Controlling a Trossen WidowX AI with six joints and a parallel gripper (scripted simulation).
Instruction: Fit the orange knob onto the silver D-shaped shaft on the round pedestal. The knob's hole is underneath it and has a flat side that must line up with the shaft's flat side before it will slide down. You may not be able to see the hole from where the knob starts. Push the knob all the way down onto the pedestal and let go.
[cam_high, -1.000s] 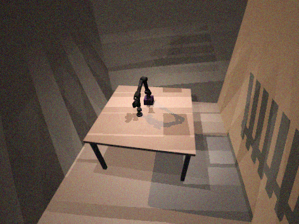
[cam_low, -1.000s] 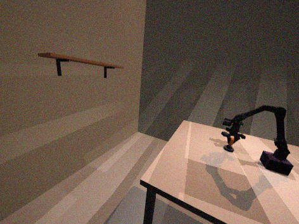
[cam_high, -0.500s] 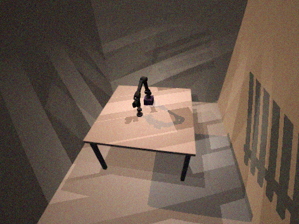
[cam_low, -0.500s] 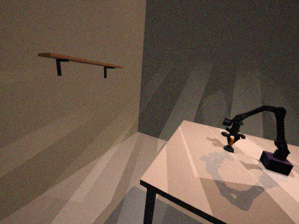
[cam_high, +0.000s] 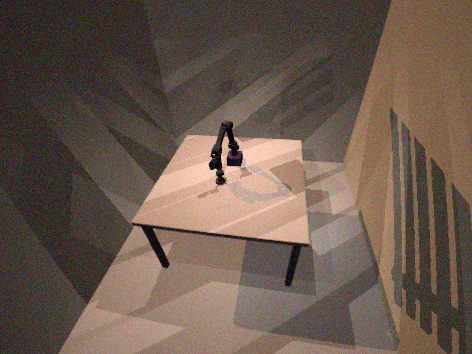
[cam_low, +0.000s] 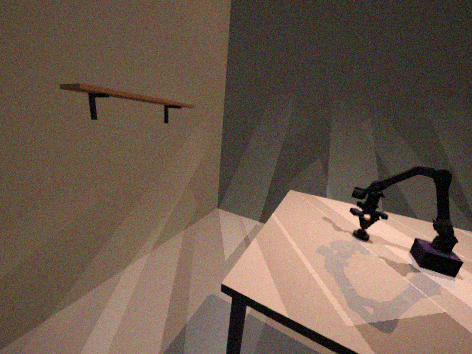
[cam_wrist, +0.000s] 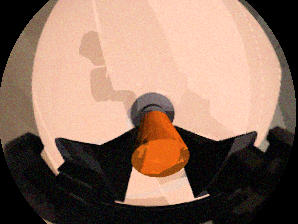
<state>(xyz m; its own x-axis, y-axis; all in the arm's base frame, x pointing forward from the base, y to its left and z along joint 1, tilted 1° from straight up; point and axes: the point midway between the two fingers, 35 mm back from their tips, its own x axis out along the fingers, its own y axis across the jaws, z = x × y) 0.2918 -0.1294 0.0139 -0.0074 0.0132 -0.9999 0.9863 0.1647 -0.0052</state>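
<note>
The round dark pedestal lies 40 mm below my gripper tip. Round my gripper tip: orange knob: 30 mm above.
</note>
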